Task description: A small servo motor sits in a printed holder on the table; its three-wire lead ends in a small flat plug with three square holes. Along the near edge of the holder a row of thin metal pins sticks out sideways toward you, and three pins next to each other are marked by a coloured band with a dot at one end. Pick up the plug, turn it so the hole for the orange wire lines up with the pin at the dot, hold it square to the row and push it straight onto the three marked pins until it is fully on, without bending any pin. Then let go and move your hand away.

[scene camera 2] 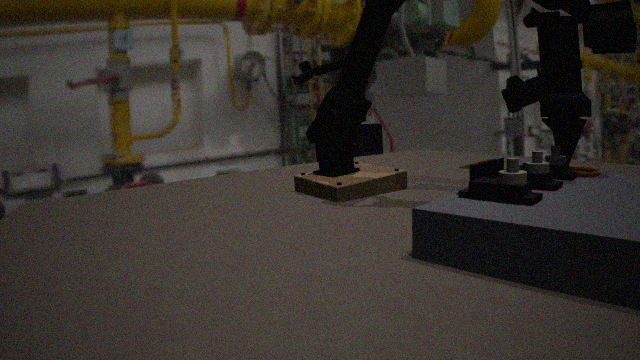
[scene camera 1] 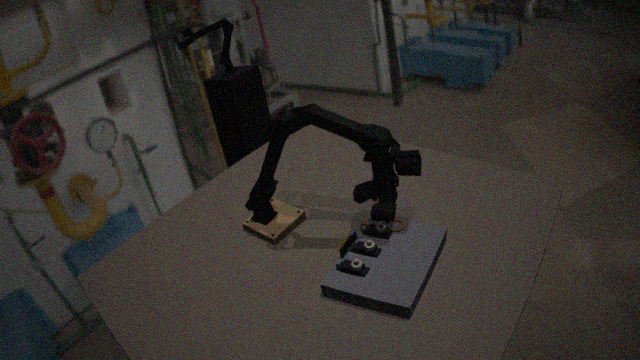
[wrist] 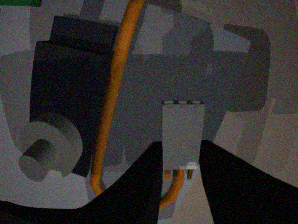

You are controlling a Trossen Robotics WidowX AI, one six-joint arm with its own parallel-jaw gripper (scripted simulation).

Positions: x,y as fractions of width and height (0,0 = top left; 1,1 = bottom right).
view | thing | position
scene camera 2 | gripper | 0.88,0.47
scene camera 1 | gripper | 0.61,0.61
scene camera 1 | holder block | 0.62,0.77
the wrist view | gripper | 0.61,0.66
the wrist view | dark servo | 0.24,0.36
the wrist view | pale round horn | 0.12,0.73
